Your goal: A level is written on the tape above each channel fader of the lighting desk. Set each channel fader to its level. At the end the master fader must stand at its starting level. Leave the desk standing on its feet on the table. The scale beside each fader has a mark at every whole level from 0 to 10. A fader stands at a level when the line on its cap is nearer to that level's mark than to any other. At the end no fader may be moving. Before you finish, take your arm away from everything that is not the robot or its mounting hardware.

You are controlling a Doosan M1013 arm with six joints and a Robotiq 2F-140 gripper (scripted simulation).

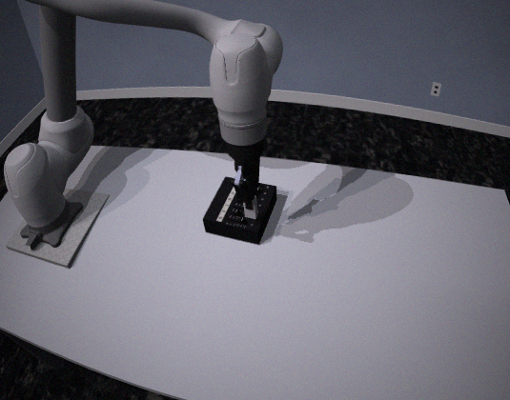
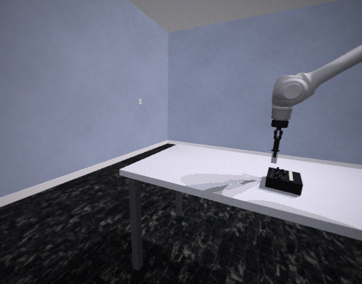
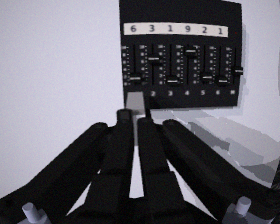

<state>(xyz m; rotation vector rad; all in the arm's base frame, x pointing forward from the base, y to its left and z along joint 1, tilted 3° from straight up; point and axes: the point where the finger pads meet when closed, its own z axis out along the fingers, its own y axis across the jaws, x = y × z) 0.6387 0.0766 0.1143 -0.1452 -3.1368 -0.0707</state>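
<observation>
My gripper is now 140 mm to the right of the master fader, 60 mm above it and 20 mm past it.
</observation>
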